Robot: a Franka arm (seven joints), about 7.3 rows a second.
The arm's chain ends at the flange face. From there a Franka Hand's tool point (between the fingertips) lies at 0.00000 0.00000 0.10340 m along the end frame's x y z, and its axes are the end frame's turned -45 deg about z.
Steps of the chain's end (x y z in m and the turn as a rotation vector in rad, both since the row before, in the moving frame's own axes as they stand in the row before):
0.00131 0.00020 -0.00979 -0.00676 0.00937 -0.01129
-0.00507 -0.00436 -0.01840 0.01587 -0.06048 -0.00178
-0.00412 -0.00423 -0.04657 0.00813 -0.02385 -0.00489
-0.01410 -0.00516 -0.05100 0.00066 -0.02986 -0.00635
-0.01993 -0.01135 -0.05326 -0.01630 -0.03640 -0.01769
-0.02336 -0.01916 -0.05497 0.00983 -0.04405 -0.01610
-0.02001 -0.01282 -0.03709 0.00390 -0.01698 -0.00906
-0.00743 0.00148 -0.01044 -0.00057 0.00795 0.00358
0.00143 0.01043 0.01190 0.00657 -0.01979 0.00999
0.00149 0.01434 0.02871 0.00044 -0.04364 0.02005
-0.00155 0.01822 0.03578 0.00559 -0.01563 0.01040
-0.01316 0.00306 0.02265 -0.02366 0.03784 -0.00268
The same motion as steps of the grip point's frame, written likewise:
0.00098 0.00225 -0.00980 -0.01141 0.00185 -0.01129
-0.00377 -0.01224 -0.01860 0.05399 -0.03154 -0.00178
-0.00108 -0.00824 -0.04660 0.02261 -0.01112 -0.00489
-0.00846 -0.01584 -0.05105 0.02158 -0.02065 -0.00635
-0.00993 -0.02355 -0.05334 0.01421 -0.03726 -0.01769
-0.00550 -0.03398 -0.05508 0.03810 -0.02420 -0.01610
-0.00605 -0.02474 -0.03711 0.01476 -0.00925 -0.00906
-0.00576 -0.00358 -0.01044 -0.00602 0.00522 0.00358
-0.00732 0.00645 0.01188 0.01864 -0.00935 0.00999
-0.01221 0.00794 0.02861 0.03117 -0.03055 0.02005
-0.01471 0.01023 0.03577 0.01500 -0.00710 0.01040
-0.01043 -0.00265 0.02255 -0.04349 0.01003 -0.00268

